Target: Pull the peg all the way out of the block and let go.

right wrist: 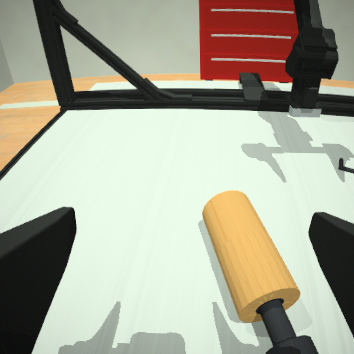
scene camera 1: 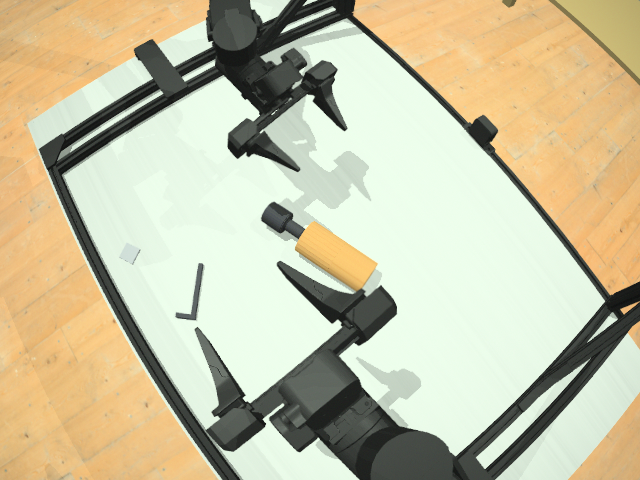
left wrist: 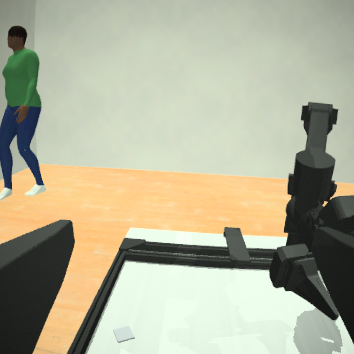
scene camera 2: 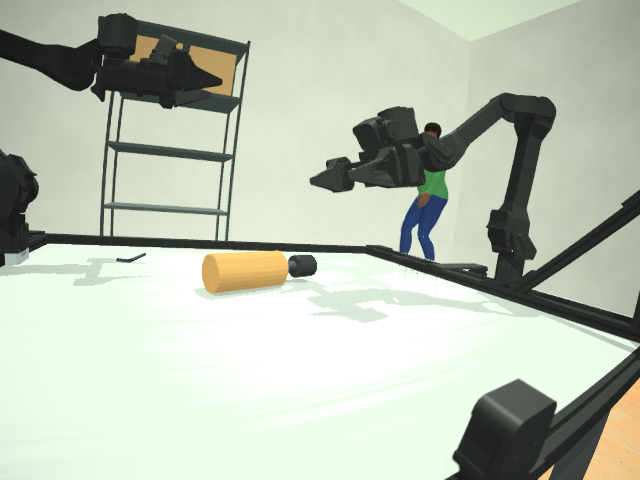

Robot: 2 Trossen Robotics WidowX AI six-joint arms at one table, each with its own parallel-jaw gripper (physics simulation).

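Pixels of known places: left gripper, fingertip midpoint: [scene camera 1: 236, 295] [left wrist: 197, 237] [scene camera 2: 216, 89]; right gripper, fingertip midpoint: [right wrist: 196, 222] [scene camera 1: 323, 149] [scene camera 2: 327, 179]; left arm's base, origin of the base link: [right wrist: 302, 101] [scene camera 2: 3, 249]; right arm's base, origin of the base link: [scene camera 2: 506, 283].
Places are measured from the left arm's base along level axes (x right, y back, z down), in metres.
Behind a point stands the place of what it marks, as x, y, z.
Observation:
The wooden block [scene camera 1: 337, 255] @(0.177, -0.379, -0.036) [scene camera 2: 247, 271] @(0.212, -0.375, -0.015) [right wrist: 250, 255] @(0.184, -0.409, -0.036), a light orange cylinder, lies on its side on the white table. The dark peg [scene camera 1: 277, 216] @(0.151, -0.491, -0.027) [scene camera 2: 302, 265] @(0.176, -0.485, -0.014) [right wrist: 277, 322] @(0.166, -0.462, -0.018) sticks out of one end of it; its thick head and a short stretch of shaft show, the rest is hidden inside the block. My left gripper [scene camera 1: 237, 295] @(0.000, -0.350, -0.324) is open and empty, high above the table, one finger beside the block in scene camera 1. My right gripper [scene camera 1: 322, 148] @(0.229, -0.482, -0.157) [right wrist: 196, 222] @(0.229, -0.482, -0.157) is open and empty, raised above the table on the peg-head side of the block, apart from both.
A dark L-shaped key [scene camera 1: 196, 291] [scene camera 2: 130, 257] lies on the table near the left gripper's fingertips in scene camera 1. A small grey square [scene camera 1: 129, 253] @(-0.080, -0.623, 0.016) [left wrist: 124, 334] @(-0.076, -0.620, 0.016) lies near the left edge. A black frame [scene camera 1: 121, 315] @(-0.152, -0.537, 0.005) borders the table. A camera mount [scene camera 2: 504, 428] @(0.585, -0.362, -0.030) stands at its edge.

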